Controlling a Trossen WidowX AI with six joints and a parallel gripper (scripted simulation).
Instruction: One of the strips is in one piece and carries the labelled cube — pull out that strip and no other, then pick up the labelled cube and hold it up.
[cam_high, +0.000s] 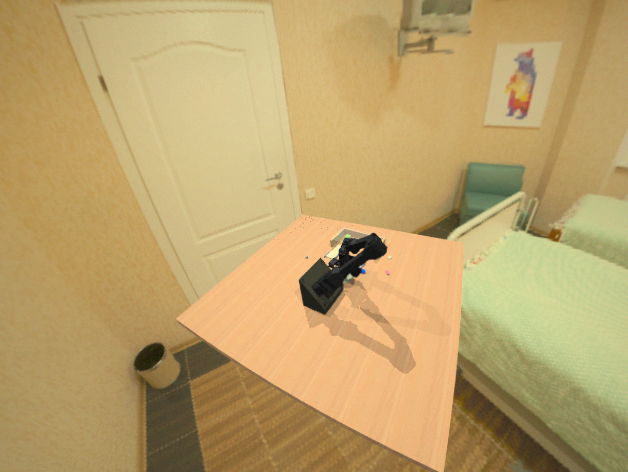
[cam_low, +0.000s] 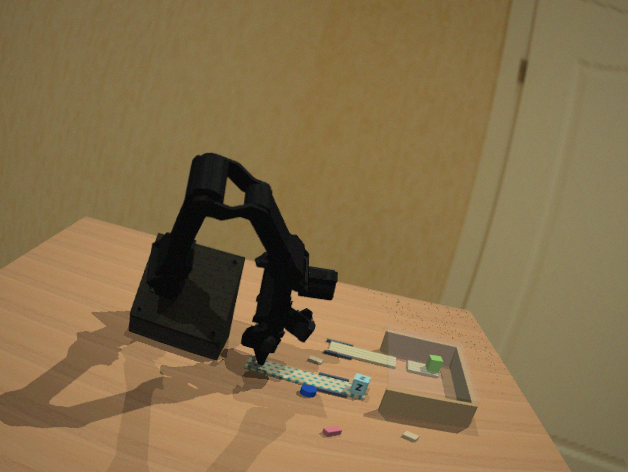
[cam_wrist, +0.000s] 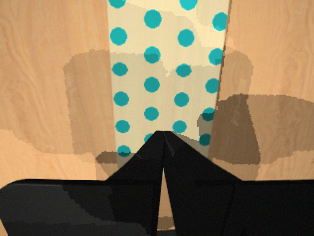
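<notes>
Now: gripper tip 20 cm short of the light blue labelled cube and 2 cm below it. From my gripper tip the other things lie so: pink block 19 cm to the right, 16 cm ahead; blue disc 10 cm ahead, 6 cm to the right.
</notes>
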